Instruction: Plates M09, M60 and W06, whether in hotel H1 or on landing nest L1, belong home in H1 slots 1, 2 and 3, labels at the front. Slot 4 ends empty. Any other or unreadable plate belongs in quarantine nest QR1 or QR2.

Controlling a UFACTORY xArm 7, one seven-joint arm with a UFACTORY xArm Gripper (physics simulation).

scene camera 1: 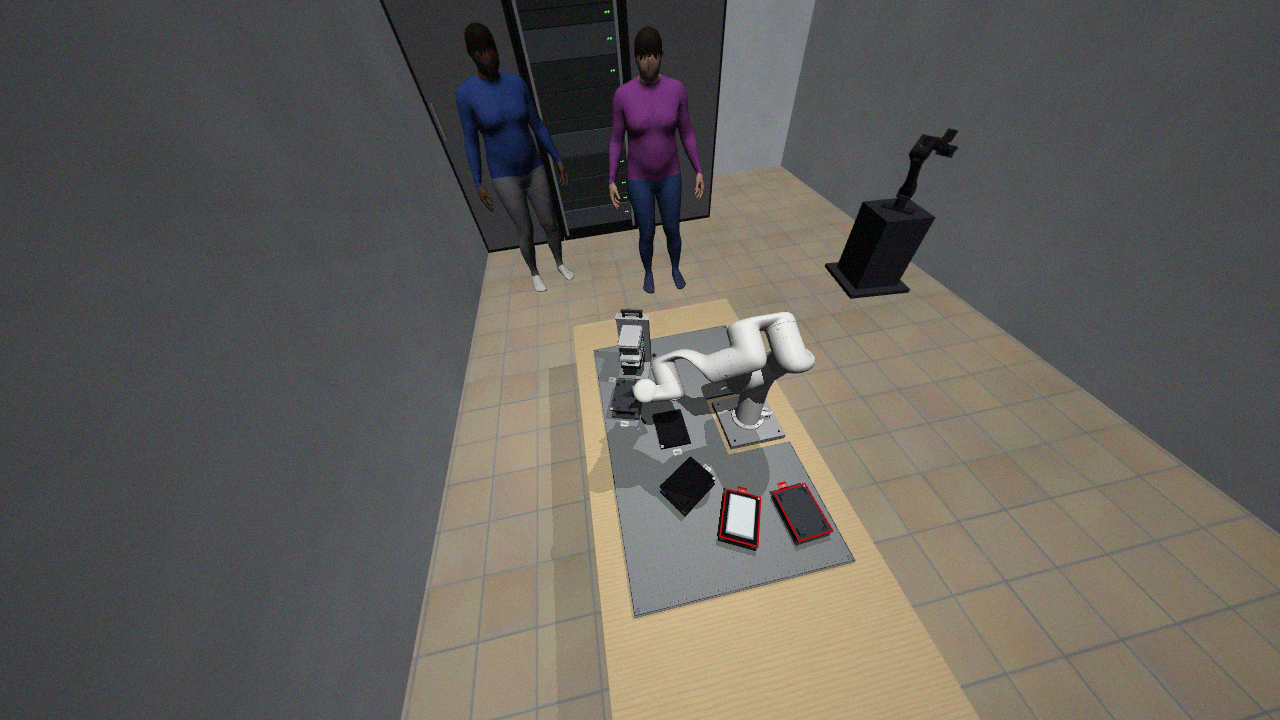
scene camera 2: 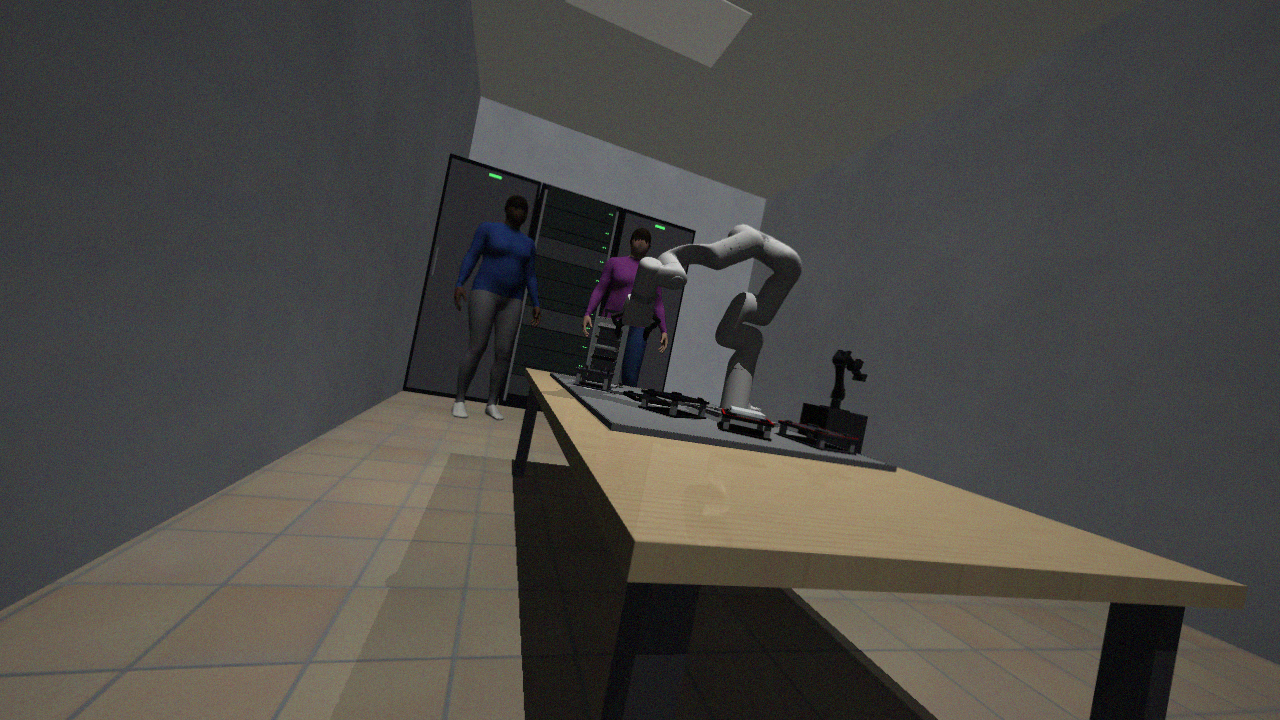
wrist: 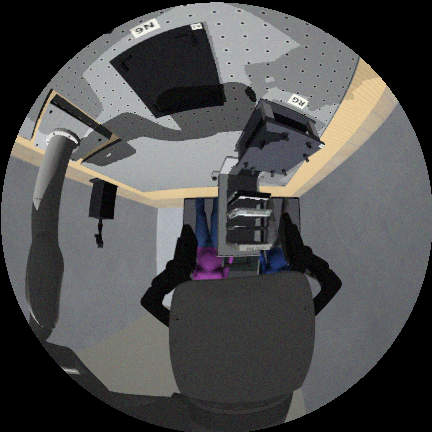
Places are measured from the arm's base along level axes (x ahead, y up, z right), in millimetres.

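Pixels of known places: gripper, fingertip midpoint: (scene camera 2: 630, 337) (wrist: 236, 227); arm's base, link origin: (scene camera 1: 747, 416) (wrist: 62, 140).
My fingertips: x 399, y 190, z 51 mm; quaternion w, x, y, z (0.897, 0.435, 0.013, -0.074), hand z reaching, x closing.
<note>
For each thing: its top centre in the pictures, then the offset to it from my fingertips.
- light plate, top centre: (wrist: 246, 247) (scene camera 1: 629, 335) dz +262, dx +47, dy +44 mm
- lowest dark shelf, top centre: (wrist: 246, 201) (scene camera 2: 604, 356) (scene camera 1: 632, 355) dz +262, dx +47, dy -83 mm
- white plate, top centre: (scene camera 2: 747, 410) (scene camera 1: 741, 514) dz -443, dx -259, dy -145 mm
- red-edged nest, top centre: (scene camera 2: 817, 427) (scene camera 1: 802, 510) dz -447, dx -461, dy -153 mm
- black nest, top centre: (scene camera 2: 676, 393) (scene camera 1: 688, 481) dz -315, dx -105, dy -143 mm
- raised nest RG, top centre: (wrist: 277, 162) (scene camera 2: 597, 366) (scene camera 1: 627, 392) dz +88, dx +85, dy -123 mm
- flat black nest N6, top centre: (wrist: 167, 77) (scene camera 2: 647, 395) (scene camera 1: 671, 426) dz -65, dx -82, dy -181 mm
Hotel H1 (scene camera 1: 644, 335) (wrist: 223, 215) stands at the table's far end. In the wrist view it is upside down. One light plate (scene camera 1: 630, 337) (wrist: 254, 247) sits on its top level, another plate (wrist: 250, 213) lower down; their labels are too small to read. A lowest dark shelf (wrist: 252, 195) shows no clear plate. A white plate (scene camera 1: 740, 516) lies in one red-edged quarantine nest; the other red-edged nest (scene camera 1: 802, 512) looks empty. A black nest (scene camera 1: 687, 486), its label unreadable, holds no visible plate. My gripper (scene camera 2: 635, 328) (wrist: 236, 227) is open and empty, facing the hotel from a distance.
The raised nest RG (scene camera 1: 626, 398) (wrist: 280, 147) stands before the hotel. The flat black nest N6 (scene camera 1: 671, 428) (wrist: 175, 70) lies beside it. Two people (scene camera 1: 510, 125) (scene camera 1: 653, 134) stand behind the table. A black arm on a pedestal (scene camera 1: 886, 246) stands at the right.
</note>
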